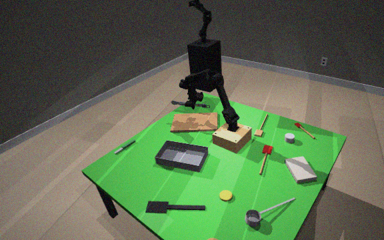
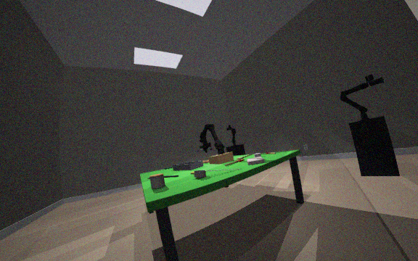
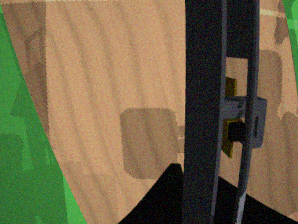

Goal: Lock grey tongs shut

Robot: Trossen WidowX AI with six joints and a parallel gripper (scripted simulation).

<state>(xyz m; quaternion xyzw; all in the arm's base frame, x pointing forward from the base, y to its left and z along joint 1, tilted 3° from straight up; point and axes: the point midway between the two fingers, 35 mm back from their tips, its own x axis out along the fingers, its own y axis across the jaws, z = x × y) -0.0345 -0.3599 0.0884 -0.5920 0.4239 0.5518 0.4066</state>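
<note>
Right now the wooden board is 12 cm below my gripper tip. Also, from my gripper tip: brown puck: 50 cm ahead, 58 cm to the left, 12 cm below; red spatula: 10 cm ahead, 64 cm to the left, 12 cm below; dark roasting tin: 38 cm ahead, 18 cm to the left, 10 cm below.
</note>
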